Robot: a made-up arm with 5 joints. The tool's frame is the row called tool. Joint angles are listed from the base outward. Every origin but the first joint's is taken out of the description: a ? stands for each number. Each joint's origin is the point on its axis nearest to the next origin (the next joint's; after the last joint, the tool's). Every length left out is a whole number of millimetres.
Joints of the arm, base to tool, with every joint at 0 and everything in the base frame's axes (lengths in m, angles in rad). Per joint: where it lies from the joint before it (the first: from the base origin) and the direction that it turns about. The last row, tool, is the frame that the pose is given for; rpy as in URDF.
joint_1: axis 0 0 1 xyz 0.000 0.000 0.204
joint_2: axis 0 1 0 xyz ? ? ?
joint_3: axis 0 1 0 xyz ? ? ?
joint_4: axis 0 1 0 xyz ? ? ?
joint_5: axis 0 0 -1 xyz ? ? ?
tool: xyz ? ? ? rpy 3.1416 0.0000 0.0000
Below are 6 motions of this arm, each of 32 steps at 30 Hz.
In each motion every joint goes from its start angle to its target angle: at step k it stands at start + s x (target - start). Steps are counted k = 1, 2, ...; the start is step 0. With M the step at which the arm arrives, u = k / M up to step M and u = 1 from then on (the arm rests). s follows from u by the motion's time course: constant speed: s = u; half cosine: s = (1 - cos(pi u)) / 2; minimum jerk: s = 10 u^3 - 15 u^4 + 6 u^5.
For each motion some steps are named. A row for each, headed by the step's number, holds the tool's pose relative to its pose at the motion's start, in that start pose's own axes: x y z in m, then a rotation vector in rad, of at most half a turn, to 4 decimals.
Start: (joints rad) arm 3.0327 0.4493 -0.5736 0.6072 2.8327
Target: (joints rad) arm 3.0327 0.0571 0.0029 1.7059 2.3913
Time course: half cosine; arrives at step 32
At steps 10, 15, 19, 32:
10: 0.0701 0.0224 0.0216 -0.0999 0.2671 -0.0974
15: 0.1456 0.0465 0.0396 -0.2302 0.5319 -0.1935
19: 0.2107 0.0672 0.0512 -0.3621 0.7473 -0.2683
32: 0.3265 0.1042 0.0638 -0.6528 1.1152 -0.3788

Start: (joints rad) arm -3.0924 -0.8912 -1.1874 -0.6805 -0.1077
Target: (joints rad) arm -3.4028 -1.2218 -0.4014 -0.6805 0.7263
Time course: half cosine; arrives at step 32
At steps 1, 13, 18, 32:
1: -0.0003 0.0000 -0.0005 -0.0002 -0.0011 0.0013
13: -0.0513 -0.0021 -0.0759 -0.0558 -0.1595 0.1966
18: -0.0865 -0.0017 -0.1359 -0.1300 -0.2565 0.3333
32: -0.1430 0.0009 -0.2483 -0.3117 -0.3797 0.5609

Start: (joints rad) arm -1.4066 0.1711 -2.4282 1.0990 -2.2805
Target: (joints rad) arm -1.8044 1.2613 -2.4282 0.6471 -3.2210
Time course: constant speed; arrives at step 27
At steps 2, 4, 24, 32:
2: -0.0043 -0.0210 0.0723 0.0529 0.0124 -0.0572
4: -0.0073 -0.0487 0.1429 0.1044 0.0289 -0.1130
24: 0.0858 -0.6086 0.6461 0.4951 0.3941 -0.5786
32: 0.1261 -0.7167 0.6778 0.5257 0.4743 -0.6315

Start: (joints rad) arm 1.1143 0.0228 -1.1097 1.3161 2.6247
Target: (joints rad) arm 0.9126 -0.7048 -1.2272 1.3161 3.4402
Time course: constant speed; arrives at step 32
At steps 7, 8, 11, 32:
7: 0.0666 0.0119 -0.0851 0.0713 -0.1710 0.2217
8: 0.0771 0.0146 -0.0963 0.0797 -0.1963 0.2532
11: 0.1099 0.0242 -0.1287 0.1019 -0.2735 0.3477
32: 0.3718 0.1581 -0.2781 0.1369 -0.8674 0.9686

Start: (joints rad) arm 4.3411 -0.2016 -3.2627 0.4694 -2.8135
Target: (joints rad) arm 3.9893 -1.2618 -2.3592 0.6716 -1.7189
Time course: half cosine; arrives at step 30
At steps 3, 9, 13, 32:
3: -0.0111 0.0064 -0.0030 0.0016 0.0006 0.0183
9: -0.0884 0.0597 -0.0346 0.0139 0.0038 0.1539
13: -0.1564 0.1239 -0.0839 0.0279 0.0042 0.2958
32: -0.2520 0.3469 -0.3270 0.0739 -0.0170 0.7473

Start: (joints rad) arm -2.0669 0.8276 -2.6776 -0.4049 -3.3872
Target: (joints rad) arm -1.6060 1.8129 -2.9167 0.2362 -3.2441
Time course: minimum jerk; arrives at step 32
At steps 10, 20, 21, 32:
10: 0.1299 0.1065 -0.0222 -0.1262 0.2266 0.0697
20: 0.4468 0.4381 -0.2752 -0.5286 0.9121 0.1568
21: 0.4685 0.4639 -0.3108 -0.5653 0.9743 0.1537
32: 0.5511 0.5611 -0.4922 -0.7280 1.2548 0.1123

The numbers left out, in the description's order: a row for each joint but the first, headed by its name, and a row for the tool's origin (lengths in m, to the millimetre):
joint_2: 0.000 0.000 0.000
joint_3: 0.083 0.000 0.439
joint_4: 0.097 0.000 -0.427
joint_5: 0.056 0.000 -0.072
tool: 0.000 0.000 0.000

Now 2 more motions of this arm.
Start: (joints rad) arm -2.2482 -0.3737 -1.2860 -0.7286 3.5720
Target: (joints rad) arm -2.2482 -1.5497 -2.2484 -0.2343 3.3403
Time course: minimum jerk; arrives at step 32
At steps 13, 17, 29, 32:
13: -0.3628 0.1666 -0.1480 -0.2064 -0.4988 -0.0742
17: -0.5556 0.2551 -0.3930 -0.3286 -0.8580 -0.1202
29: -0.6224 0.2857 -1.0281 -0.5072 -1.5546 -0.1765
32: -0.6196 0.2845 -1.0388 -0.5096 -1.5662 -0.1769

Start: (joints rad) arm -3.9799 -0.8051 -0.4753 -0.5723 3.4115
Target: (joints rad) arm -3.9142 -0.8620 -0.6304 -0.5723 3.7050
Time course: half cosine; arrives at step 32
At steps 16, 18, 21, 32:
16: -0.0438 0.0194 -0.0048 -0.0650 -0.0895 0.1574
18: -0.0524 0.0230 -0.0064 -0.0791 -0.1059 0.1884
21: -0.0646 0.0281 -0.0091 -0.0998 -0.1285 0.2325
32: -0.0881 0.0374 -0.0152 -0.1421 -0.1698 0.3172

